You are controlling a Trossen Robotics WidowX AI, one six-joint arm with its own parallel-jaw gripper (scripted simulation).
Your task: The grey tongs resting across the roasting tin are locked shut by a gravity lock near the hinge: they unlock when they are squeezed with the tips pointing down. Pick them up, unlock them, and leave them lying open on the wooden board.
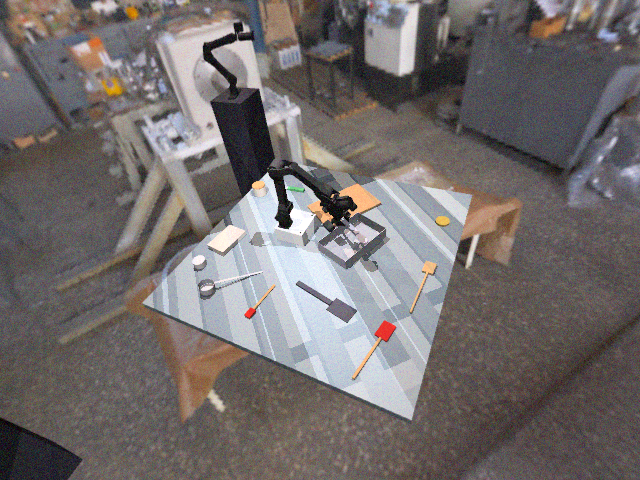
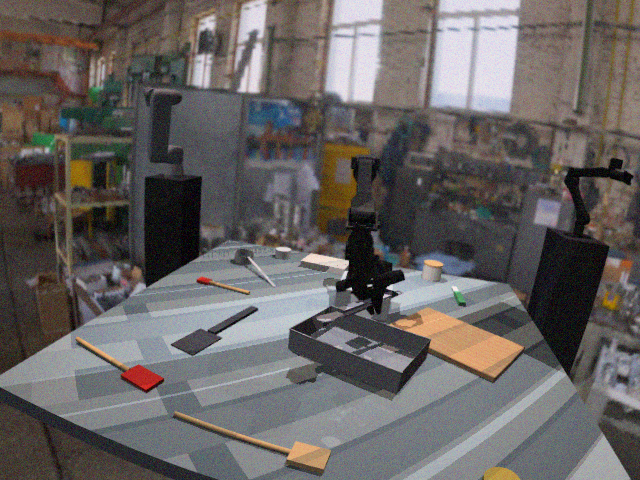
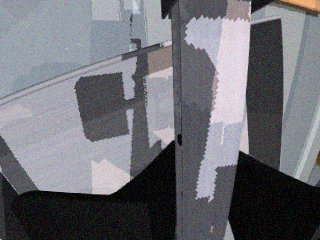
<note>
I see my gripper (image 2: pixel 375 314), a wooden board (image 2: pixel 482 353) and a dark grey roasting tin (image 1: pixel 341 245).
My gripper shows as well in image 3 (image 3: pixel 195 147). The wooden board shows as well in image 1 (image 1: pixel 365 201). The dark grey roasting tin also shows in image 3 (image 3: pixel 91 130).
</note>
